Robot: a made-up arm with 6 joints. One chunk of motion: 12 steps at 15 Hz.
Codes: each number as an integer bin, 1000 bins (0 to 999) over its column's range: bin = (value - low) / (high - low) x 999, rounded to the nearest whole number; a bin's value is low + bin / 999 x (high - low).
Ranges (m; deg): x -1.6..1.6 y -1.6..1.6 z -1.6..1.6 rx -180..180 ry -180..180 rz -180..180
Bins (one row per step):
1: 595 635 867 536 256 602
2: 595 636 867 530 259 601
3: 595 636 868 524 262 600
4: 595 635 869 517 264 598
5: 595 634 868 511 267 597
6: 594 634 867 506 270 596
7: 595 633 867 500 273 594
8: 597 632 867 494 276 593
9: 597 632 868 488 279 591
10: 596 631 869 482 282 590
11: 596 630 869 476 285 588
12: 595 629 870 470 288 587
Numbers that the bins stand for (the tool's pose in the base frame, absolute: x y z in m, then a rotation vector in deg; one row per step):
1: 0.3059 0.4340 1.1772 13.15 -87.75 36.94
2: 0.3059 0.4372 1.1772 10.99 -86.67 36.58
3: 0.3059 0.4372 1.1804 8.83 -85.59 36.22
4: 0.3059 0.4340 1.1836 6.31 -84.86 35.50
5: 0.3059 0.4308 1.1804 4.14 -83.78 35.14
6: 0.3027 0.4308 1.1772 2.34 -82.70 34.77
7: 0.3059 0.4276 1.1772 0.18 -81.62 34.05
8: 0.3123 0.4244 1.1772 -1.98 -80.54 33.69
9: 0.3123 0.4244 1.1804 -4.14 -79.46 32.97
10: 0.3091 0.4212 1.1836 -6.31 -78.38 32.61
11: 0.3091 0.4180 1.1836 -8.47 -77.30 31.89
12: 0.3059 0.4148 1.1868 -10.63 -76.22 31.53

